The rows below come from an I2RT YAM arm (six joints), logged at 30 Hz.
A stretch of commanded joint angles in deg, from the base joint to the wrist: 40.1 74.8 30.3 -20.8 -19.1 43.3; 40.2 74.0 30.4 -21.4 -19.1 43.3; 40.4 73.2 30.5 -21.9 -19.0 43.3; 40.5 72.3 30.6 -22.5 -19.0 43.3; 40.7 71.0 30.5 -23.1 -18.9 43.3; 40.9 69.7 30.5 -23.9 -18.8 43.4; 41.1 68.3 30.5 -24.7 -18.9 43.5; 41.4 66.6 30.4 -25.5 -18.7 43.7; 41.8 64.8 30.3 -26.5 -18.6 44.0
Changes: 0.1 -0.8 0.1 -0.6 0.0 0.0; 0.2 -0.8 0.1 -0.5 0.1 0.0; 0.1 -0.9 0.1 -0.6 0.0 0.0; 0.2 -1.3 -0.1 -0.6 0.1 0.0; 0.2 -1.3 0.0 -0.8 0.1 0.1; 0.2 -1.4 0.0 -0.8 -0.1 0.1; 0.3 -1.7 -0.1 -0.8 0.2 0.2; 0.4 -1.8 -0.1 -1.0 0.1 0.3
